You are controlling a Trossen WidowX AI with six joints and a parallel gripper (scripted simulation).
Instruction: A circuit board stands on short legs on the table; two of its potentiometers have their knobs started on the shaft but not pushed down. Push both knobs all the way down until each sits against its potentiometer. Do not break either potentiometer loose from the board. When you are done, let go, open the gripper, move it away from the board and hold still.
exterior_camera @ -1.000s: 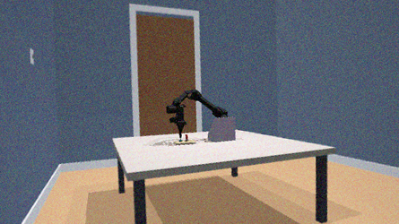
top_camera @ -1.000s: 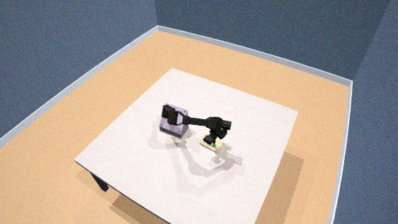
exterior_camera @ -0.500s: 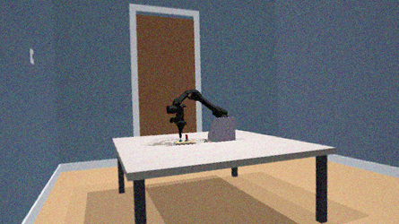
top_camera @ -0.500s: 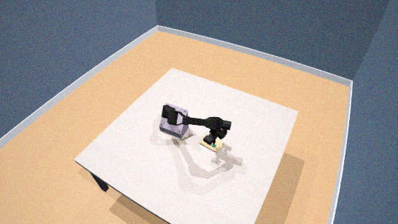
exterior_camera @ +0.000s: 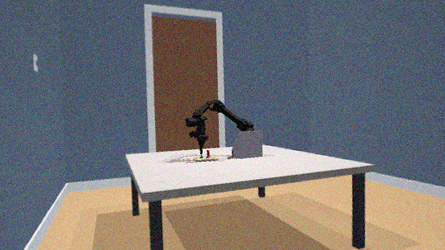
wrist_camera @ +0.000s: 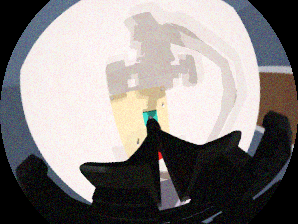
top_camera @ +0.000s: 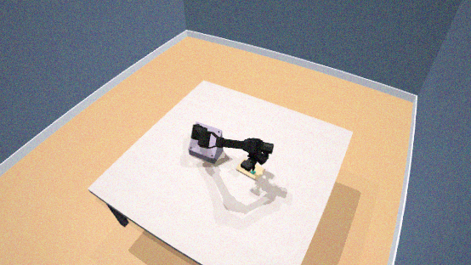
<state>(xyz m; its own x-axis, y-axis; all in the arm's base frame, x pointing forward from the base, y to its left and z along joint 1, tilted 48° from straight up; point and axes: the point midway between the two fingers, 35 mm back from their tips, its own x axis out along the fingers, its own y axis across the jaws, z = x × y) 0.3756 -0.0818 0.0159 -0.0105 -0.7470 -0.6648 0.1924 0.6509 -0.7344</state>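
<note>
Now: the dark knob 10 mm below my gripper tip. Also, from my gripper tip: red knob 50 mm behind, 20 mm below, 10 mm to the left.
</note>
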